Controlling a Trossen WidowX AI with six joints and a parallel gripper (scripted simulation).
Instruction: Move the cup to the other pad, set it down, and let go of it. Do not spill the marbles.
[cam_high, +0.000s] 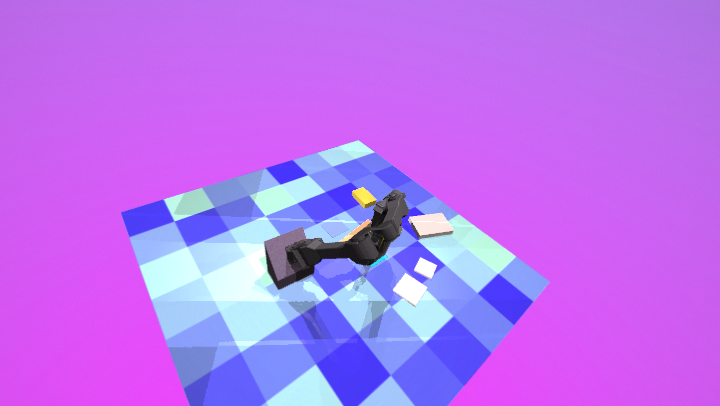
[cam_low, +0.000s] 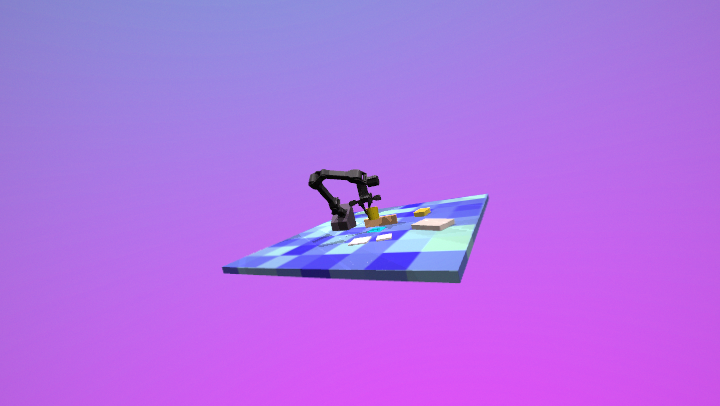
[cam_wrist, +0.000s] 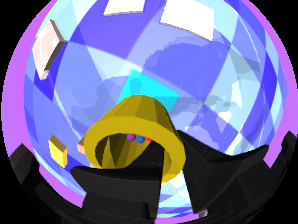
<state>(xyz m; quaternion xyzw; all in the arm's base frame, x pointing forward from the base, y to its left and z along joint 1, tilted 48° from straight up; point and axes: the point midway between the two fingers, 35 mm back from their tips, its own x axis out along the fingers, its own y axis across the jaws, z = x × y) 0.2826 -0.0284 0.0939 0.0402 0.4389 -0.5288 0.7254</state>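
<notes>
My gripper tip is now 11 cm above the cyan pad, 2 cm to the right of it and 2 cm short of it. Also, from my gripper tip: cup: 2 cm to the left, 2 cm ahead; pale pink slab: 37 cm ahead, 9 cm below, 3 cm to the left.
</notes>
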